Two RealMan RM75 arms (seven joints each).
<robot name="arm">
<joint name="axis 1" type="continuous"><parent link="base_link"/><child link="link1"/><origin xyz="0.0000 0.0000 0.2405"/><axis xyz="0 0 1"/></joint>
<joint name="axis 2" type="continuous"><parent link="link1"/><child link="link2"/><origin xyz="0.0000 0.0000 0.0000"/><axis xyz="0 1 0"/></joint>
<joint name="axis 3" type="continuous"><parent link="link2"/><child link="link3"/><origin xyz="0.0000 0.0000 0.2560"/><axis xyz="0 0 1"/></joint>
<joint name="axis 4" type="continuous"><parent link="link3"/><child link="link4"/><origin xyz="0.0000 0.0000 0.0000"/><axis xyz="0 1 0"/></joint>
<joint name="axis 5" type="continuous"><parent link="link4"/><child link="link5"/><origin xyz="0.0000 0.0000 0.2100"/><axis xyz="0 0 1"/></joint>
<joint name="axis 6" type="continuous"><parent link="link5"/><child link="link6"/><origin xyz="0.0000 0.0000 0.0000"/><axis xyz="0 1 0"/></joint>
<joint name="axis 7" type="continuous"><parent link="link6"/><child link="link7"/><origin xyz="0.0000 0.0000 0.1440"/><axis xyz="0 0 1"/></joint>
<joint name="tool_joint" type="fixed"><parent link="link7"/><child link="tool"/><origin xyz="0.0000 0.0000 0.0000"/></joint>
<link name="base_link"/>
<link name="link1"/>
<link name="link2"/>
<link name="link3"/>
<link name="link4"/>
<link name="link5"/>
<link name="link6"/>
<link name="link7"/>
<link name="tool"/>
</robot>
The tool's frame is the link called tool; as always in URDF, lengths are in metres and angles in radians. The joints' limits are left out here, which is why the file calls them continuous.
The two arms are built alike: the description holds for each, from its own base.
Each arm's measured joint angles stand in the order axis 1, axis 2, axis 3, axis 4, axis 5, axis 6, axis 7.
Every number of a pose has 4 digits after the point.
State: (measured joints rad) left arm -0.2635 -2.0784 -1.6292 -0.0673 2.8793 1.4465 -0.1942; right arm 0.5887 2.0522 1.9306 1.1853 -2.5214 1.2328 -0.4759
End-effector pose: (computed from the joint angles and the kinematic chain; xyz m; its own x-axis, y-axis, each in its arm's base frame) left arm -0.3823 0.2591 0.0502 0.7185 -0.2051 0.6646 0.6938 0.1428 -0.7059; right arm 0.2160 0.3996 0.0257 0.5969 -0.7755 -0.2059 -0.7424 -0.4365 -0.5083
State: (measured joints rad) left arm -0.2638 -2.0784 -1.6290 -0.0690 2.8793 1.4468 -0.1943; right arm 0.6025 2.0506 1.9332 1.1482 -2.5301 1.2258 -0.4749
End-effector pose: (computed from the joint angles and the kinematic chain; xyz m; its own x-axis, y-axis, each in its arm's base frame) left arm -0.3819 0.2595 0.0503 0.7180 -0.2072 0.6645 0.6941 0.1418 -0.7057; right arm 0.2201 0.4010 0.0220 0.5845 -0.7878 -0.1941 -0.7468 -0.4288 -0.5084
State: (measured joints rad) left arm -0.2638 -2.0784 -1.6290 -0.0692 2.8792 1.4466 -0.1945; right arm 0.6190 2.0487 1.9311 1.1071 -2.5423 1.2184 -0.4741
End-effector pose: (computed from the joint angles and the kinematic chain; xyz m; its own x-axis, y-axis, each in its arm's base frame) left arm -0.3819 0.2596 0.0504 0.7178 -0.2073 0.6647 0.6943 0.1419 -0.7055; right arm 0.2241 0.4022 0.0172 0.5744 -0.7997 -0.1745 -0.7470 -0.4250 -0.5112
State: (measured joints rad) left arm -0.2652 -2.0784 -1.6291 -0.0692 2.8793 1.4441 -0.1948; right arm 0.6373 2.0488 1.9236 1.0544 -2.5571 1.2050 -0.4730
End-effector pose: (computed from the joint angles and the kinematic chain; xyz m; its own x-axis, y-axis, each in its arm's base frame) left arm -0.3818 0.2602 0.0502 0.7174 -0.2059 0.6655 0.6948 0.1413 -0.7052; right arm 0.2293 0.4026 0.0094 0.5619 -0.8138 -0.1479 -0.7465 -0.4220 -0.5145
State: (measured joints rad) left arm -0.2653 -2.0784 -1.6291 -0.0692 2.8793 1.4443 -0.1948; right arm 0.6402 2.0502 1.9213 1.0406 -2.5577 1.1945 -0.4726
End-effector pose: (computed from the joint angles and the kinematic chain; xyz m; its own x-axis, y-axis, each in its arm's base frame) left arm -0.3818 0.2602 0.0502 0.7174 -0.2062 0.6655 0.6948 0.1412 -0.7052; right arm 0.2306 0.4029 0.0070 0.5589 -0.8160 -0.1475 -0.7480 -0.4193 -0.5145
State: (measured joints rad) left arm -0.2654 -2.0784 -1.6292 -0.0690 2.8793 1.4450 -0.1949; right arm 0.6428 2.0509 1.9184 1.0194 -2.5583 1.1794 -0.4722
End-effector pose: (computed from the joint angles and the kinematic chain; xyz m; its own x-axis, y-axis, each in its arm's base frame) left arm -0.3817 0.2602 0.0502 0.7173 -0.2068 0.6654 0.6948 0.1411 -0.7052; right arm 0.2337 0.4029 0.0039 0.5524 -0.8206 -0.1468 -0.7508 -0.4132 -0.5153
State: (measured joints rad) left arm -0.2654 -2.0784 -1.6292 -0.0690 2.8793 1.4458 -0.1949; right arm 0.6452 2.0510 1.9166 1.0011 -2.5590 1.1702 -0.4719
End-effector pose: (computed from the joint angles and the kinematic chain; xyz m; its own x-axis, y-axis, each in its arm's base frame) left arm -0.3816 0.2602 0.0503 0.7173 -0.2075 0.6652 0.6948 0.1410 -0.7052; right arm 0.2366 0.4026 0.0014 0.5454 -0.8258 -0.1437 -0.7537 -0.4082 -0.5151
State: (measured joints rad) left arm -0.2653 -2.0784 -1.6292 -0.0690 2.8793 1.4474 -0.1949; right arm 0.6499 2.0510 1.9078 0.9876 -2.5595 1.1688 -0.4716
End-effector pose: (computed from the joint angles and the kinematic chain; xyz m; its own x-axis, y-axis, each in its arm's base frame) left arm -0.3814 0.2601 0.0504 0.7172 -0.2090 0.6648 0.6948 0.1407 -0.7053; right arm 0.2372 0.4018 -0.0019 0.5443 -0.8286 -0.1308 -0.7520 -0.4128 -0.5139
